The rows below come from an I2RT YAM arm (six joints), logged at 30 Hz.
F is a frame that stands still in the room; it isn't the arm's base.
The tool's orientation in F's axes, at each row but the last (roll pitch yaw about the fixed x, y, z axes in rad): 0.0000 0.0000 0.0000; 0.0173 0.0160 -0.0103; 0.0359 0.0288 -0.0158; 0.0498 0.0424 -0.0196
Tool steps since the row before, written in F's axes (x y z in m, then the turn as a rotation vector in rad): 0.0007 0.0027 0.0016 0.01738 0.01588 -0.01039; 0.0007 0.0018 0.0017 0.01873 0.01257 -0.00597; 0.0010 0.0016 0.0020 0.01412 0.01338 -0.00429; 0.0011 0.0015 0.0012 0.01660 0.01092 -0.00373
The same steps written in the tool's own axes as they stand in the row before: 0.0007 0.0027 0.0016 0.01738 0.01588 -0.01039; 0.0007 0.0018 0.0017 0.01869 0.01266 -0.00589; 0.0009 0.0017 0.0020 0.01402 0.01345 -0.00437; 0.0010 0.0016 0.0012 0.01653 0.01108 -0.00359
